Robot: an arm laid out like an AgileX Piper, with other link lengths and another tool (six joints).
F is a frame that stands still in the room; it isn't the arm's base.
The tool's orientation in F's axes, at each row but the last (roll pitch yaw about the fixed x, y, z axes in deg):
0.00 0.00 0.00
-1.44 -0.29 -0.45
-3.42 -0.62 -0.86
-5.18 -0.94 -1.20
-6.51 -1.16 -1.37
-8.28 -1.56 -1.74
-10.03 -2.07 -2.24
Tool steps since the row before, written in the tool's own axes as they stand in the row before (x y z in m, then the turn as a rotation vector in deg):
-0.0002 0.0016 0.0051 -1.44 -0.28 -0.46
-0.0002 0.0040 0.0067 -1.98 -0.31 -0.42
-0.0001 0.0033 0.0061 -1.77 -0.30 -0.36
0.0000 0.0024 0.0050 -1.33 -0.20 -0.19
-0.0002 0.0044 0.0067 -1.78 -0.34 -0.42
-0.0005 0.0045 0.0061 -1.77 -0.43 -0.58
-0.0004 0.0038 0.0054 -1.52 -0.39 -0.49
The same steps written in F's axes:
-0.0002 0.0016 0.0051 -1.44 -0.28 -0.46
-0.0002 0.0042 0.0066 -1.98 -0.30 -0.42
-0.0001 0.0037 0.0059 -1.77 -0.29 -0.36
0.0000 0.0028 0.0048 -1.33 -0.19 -0.19
-0.0002 0.0051 0.0062 -1.78 -0.34 -0.41
-0.0005 0.0053 0.0054 -1.77 -0.46 -0.56
-0.0004 0.0047 0.0046 -1.52 -0.41 -0.47

